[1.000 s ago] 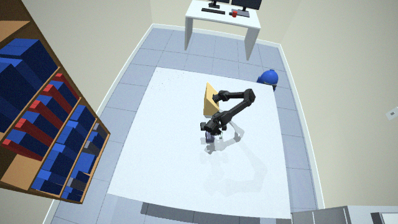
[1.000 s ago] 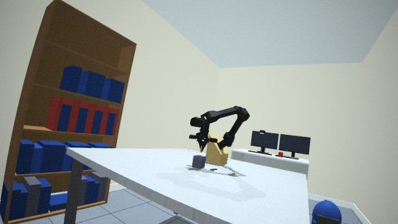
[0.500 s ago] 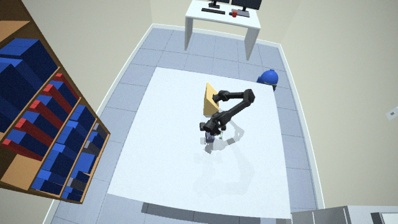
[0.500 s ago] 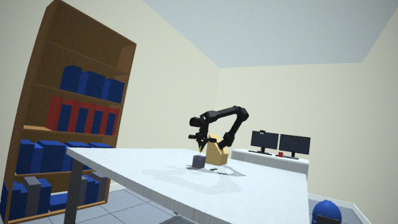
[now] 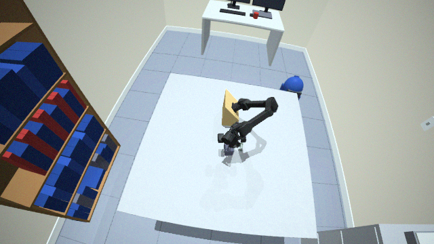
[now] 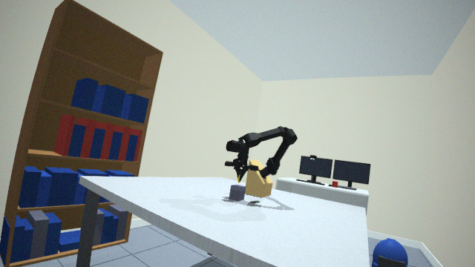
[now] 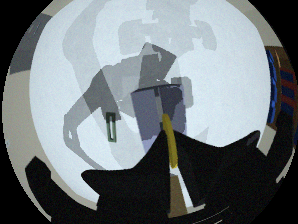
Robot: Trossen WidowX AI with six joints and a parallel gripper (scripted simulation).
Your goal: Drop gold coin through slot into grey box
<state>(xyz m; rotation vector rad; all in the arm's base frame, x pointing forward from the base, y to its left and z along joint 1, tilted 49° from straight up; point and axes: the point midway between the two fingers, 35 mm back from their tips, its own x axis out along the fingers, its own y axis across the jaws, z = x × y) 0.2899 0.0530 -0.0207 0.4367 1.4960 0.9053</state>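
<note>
Right now the gold coin is 1 cm above my gripper tip.
</note>
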